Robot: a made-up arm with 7 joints. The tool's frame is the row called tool. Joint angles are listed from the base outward. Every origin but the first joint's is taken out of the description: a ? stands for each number. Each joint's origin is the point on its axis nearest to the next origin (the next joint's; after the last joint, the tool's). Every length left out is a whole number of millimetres.
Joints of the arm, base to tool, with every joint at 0 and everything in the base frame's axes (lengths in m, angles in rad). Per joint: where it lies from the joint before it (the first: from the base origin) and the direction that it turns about. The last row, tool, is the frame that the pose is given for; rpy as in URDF.
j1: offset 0.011 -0.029 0.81 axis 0 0 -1
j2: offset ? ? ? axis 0 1 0
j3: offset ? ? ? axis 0 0 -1
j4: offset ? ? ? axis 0 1 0
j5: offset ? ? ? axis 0 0 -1
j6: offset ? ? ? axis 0 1 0
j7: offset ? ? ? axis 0 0 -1
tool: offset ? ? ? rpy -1.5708 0 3.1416
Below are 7 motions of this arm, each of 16 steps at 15 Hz.
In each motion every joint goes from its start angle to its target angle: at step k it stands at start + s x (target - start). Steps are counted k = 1, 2, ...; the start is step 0. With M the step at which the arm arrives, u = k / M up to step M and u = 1 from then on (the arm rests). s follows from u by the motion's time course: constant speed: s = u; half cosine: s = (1 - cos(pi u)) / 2; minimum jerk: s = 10 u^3 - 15 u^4 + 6 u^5.
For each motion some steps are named. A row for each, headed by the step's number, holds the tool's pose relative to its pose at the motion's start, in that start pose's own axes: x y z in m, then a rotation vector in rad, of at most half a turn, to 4 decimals.
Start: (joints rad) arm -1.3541 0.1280 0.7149 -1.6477 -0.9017 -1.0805 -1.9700
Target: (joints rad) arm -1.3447 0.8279 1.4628 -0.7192 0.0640 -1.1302 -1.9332
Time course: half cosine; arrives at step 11
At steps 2, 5, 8, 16:
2: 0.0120 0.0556 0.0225 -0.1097 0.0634 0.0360
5: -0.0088 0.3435 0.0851 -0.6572 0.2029 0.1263
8: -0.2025 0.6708 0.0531 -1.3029 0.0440 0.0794
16: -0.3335 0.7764 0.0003 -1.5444 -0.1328 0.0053

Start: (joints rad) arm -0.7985 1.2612 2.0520 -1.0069 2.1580 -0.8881 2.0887
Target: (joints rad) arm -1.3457 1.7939 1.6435 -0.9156 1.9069 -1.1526 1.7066
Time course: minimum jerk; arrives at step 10
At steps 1, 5, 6, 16:
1: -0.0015 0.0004 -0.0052 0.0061 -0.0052 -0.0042
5: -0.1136 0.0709 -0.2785 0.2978 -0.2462 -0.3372
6: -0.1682 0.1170 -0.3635 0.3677 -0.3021 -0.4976
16: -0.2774 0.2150 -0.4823 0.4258 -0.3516 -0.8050

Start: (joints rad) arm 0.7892 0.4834 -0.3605 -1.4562 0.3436 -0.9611 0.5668
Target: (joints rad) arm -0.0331 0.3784 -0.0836 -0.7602 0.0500 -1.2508 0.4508
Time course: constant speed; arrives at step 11
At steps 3, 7, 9, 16:
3: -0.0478 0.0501 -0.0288 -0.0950 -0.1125 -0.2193
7: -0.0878 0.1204 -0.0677 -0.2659 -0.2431 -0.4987
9: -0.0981 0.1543 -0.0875 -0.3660 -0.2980 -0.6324
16: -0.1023 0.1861 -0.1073 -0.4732 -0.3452 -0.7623

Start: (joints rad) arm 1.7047 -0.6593 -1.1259 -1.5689 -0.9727 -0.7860 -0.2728
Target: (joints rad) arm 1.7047 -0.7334 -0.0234 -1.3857 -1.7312 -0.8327 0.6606
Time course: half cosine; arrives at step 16
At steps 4, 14, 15, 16:
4: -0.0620 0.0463 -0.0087 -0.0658 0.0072 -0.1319
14: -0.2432 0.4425 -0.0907 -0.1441 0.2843 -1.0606
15: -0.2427 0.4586 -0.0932 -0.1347 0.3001 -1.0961
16: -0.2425 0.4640 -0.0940 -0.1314 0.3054 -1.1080

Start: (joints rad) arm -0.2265 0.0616 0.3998 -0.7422 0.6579 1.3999 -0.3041
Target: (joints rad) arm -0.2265 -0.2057 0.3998 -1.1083 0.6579 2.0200 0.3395
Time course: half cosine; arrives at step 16
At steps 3, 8, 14, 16:
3: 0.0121 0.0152 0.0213 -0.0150 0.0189 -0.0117
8: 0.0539 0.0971 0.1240 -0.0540 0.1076 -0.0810
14: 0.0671 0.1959 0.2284 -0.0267 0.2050 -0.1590
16: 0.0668 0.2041 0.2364 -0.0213 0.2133 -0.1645

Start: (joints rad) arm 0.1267 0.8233 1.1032 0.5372 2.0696 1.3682 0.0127
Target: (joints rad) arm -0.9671 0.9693 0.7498 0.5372 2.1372 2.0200 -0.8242
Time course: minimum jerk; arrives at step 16
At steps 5, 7, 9, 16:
5: -0.0333 0.0468 0.1061 0.0791 -0.3525 -0.0205
7: -0.0994 0.0922 0.2194 0.1855 -0.7397 -0.0536
9: -0.2081 0.1322 0.3304 0.3290 -1.1601 -0.1068
16: -0.4488 0.1686 0.4474 0.6254 -1.7938 -0.2406

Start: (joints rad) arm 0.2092 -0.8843 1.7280 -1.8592 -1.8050 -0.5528 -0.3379
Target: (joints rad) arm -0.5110 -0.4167 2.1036 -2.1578 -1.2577 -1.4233 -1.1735
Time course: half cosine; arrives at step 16
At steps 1, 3, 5, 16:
1: 0.0018 0.0029 -0.0003 0.0030 -0.0071 0.0106
3: 0.0150 0.0259 -0.0033 0.0305 -0.0623 0.0922
5: 0.0356 0.0692 -0.0130 0.1016 -0.1651 0.2400
16: 0.0575 0.3159 -0.1151 0.9962 -0.6518 0.8847

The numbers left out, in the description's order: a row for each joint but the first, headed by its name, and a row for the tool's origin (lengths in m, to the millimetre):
j2: -0.029 0 0
j3: -0.012 0 0.487
j4: -0.023 0.03 0
j5: -0.028 0 0.356
j6: 0.017 0.01 0
j7: -0.023 0 0.168
tool: 0.015 0.019 0

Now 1 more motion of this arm.
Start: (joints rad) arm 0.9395 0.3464 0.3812 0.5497 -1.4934 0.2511 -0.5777
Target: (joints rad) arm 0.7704 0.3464 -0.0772 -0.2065 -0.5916 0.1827 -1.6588
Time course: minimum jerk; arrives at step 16
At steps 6, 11, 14, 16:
6: -0.0839 0.0249 -0.0842 0.1299 -0.1455 -0.1474
11: -0.1488 0.1461 -0.2647 0.4367 -0.5030 -0.3900
14: -0.1378 0.1943 -0.3133 0.5397 -0.6286 -0.4513
16: -0.1360 0.1991 -0.3177 0.5501 -0.6413 -0.4570

